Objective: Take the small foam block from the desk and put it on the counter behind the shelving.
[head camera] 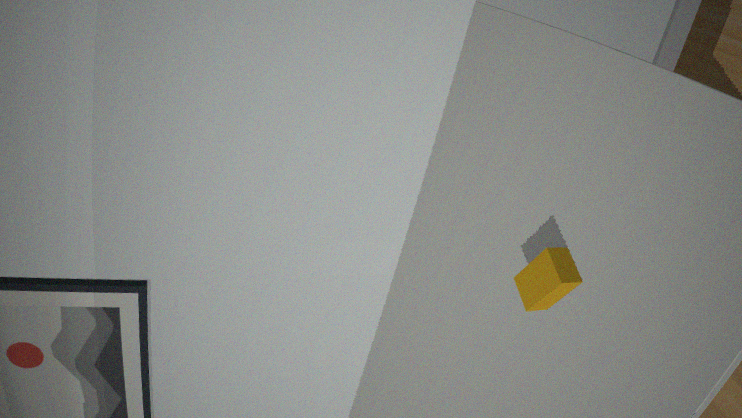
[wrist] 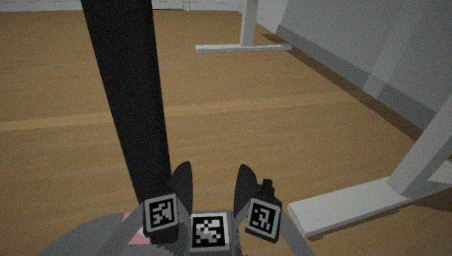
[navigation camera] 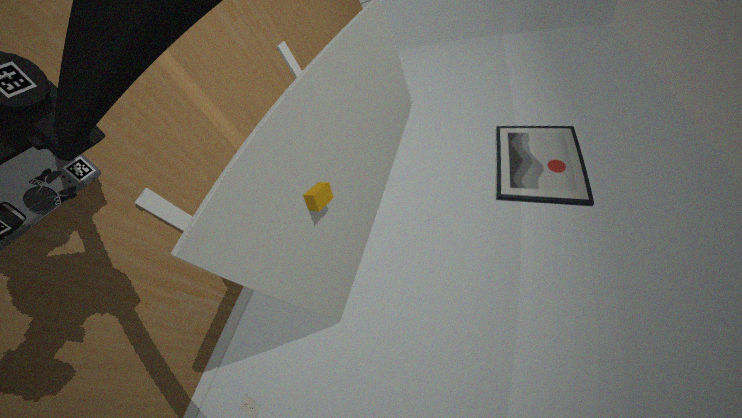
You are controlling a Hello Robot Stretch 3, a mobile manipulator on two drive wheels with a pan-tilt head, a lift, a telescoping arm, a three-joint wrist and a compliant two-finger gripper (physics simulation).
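Frame: origin at the robot's base, x ahead, y left, z up, level; millimetres.
Where they show: gripper, fingertip midpoint: (wrist: 214,181) (navigation camera: 67,179); robot's base, origin of the base link: (navigation camera: 41,195).
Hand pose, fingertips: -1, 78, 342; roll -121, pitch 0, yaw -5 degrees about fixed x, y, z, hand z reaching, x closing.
Note:
Each offset is from my fingertips to the top centre of the thing, as dx, dy, dz. "pt": to the spot under its first point. Level surfaces: height alone.
A small yellow foam block @(+423, +402, +423) (head camera: 545,280) (navigation camera: 317,196) lies on the grey-white desk @(dz +378) (head camera: 612,155) (navigation camera: 270,207), towards the desk's wall side and apart from its edges. My gripper (wrist: 214,181) shows at the bottom of the wrist view. Its two dark fingertips stand apart with floor between them, so it is open and empty. It is low, beside the desk's legs; the block does not show in the wrist view. The counter and the shelving do not show in these views.
White desk feet (navigation camera: 163,209) (wrist: 345,207) stand on the wooden floor @(dz -342) (navigation camera: 171,114) (wrist: 240,130). A second foot @(pt +274, +1386, -323) (wrist: 243,48) is farther off. The robot's black mast (wrist: 130,90) rises at the left. A framed picture (head camera: 144,332) (navigation camera: 544,199) hangs on the wall behind the desk.

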